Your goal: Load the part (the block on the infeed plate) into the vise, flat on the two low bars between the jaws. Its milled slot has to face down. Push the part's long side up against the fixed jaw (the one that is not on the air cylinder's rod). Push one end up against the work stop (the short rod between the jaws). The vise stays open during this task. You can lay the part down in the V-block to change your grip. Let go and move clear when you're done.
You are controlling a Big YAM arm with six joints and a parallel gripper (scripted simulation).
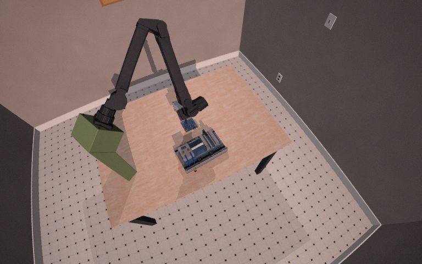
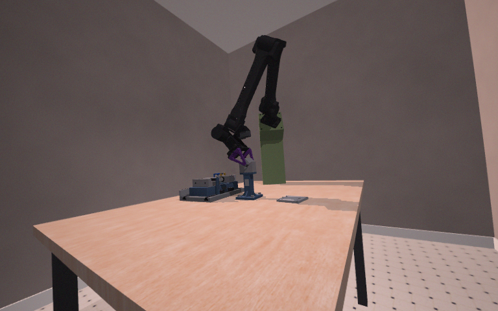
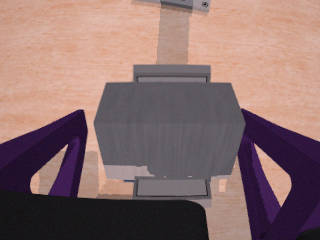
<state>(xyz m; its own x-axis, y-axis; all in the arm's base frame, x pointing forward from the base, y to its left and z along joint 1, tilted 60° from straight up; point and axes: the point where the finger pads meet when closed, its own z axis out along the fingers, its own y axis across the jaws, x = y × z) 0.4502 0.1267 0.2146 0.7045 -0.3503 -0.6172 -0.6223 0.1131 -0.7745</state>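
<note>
The part lies right at my hand. From my hand the other things lie so: work stop rod: 12 cm ahead, 13 cm to the right, 7 cm below; then moving jaw: 11 cm ahead, 18 cm to the right, 8 cm below; then cylinder rod: 7 cm ahead, 21 cm to the right, 8 cm below.
</note>
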